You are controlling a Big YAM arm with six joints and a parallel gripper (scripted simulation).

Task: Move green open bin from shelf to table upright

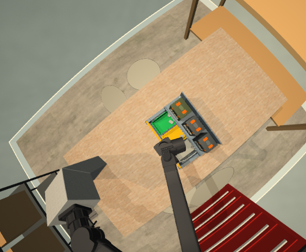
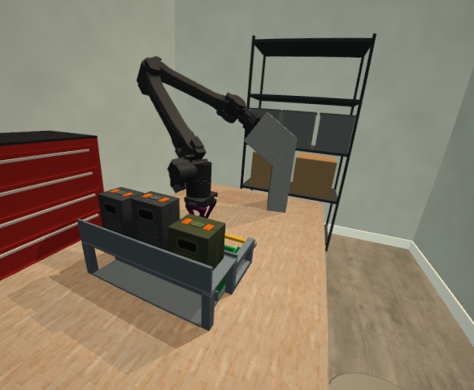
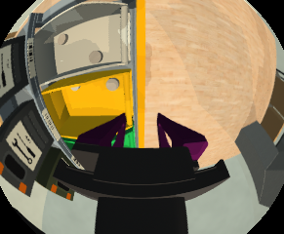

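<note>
Right now the thin yellow bar is 30 mm below my hand. The rest, counted from my hand: green open bin (110 mm ahead, 110 mm to the left, 50 mm below); then yellow bin (100 mm ahead, 50 mm below); then pale grey bin (100 mm ahead, 120 mm to the right, 50 mm below).
</note>
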